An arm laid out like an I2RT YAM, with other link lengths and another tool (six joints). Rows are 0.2 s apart.
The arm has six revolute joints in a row. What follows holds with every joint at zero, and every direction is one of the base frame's.
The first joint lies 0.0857 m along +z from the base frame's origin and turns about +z.
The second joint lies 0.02 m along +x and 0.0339 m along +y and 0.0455 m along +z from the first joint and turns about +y.
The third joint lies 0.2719 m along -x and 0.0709 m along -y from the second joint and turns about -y.
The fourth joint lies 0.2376 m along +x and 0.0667 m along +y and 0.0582 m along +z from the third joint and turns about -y.
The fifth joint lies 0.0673 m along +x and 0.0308 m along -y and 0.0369 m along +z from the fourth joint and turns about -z.
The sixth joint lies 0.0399 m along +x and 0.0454 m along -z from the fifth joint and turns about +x.
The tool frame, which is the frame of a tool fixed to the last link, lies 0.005 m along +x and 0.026 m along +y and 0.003 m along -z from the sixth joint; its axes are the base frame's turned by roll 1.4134, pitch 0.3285 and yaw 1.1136 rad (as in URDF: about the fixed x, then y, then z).
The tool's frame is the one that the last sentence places.
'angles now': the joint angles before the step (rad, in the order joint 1, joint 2, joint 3, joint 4, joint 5, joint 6). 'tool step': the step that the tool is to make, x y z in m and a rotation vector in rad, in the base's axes. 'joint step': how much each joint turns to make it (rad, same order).
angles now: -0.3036, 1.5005, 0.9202, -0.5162, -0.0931, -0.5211
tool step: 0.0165, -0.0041, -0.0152, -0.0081, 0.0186, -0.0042
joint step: 0.0060, 0.0899, 0.0237, 0.0510, 0.0164, 0.0032
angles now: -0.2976, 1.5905, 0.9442, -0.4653, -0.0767, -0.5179
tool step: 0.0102, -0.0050, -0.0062, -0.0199, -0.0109, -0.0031
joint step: -0.0037, 0.0441, 0.0182, 0.0416, 0.0138, -0.0077
